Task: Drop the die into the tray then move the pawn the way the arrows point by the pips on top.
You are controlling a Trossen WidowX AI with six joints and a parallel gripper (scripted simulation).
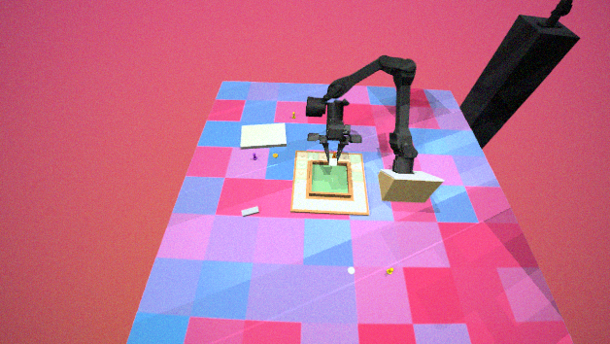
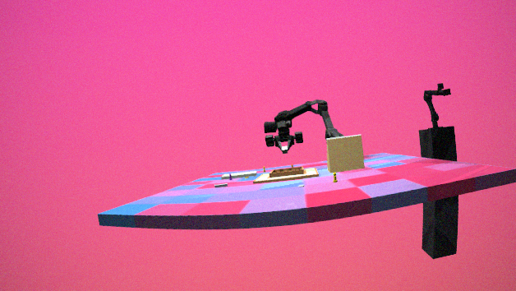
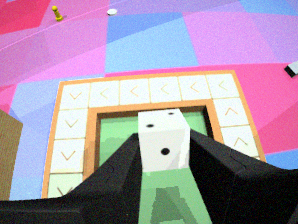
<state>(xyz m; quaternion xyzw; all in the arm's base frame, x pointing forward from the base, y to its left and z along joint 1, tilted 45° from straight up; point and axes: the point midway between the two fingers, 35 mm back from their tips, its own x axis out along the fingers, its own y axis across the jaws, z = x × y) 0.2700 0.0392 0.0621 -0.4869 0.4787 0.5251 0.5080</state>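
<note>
Now: the orange pawn 120 mm to the right of my gripper tip, 100 mm below it and 20 mm behind it. Round my gripper tip: grey block 290 mm ahead, 150 mm to the left, 120 mm below; then white disc 330 mm to the left, 120 mm below, 70 mm behind; then green dice tray 120 mm below.
</note>
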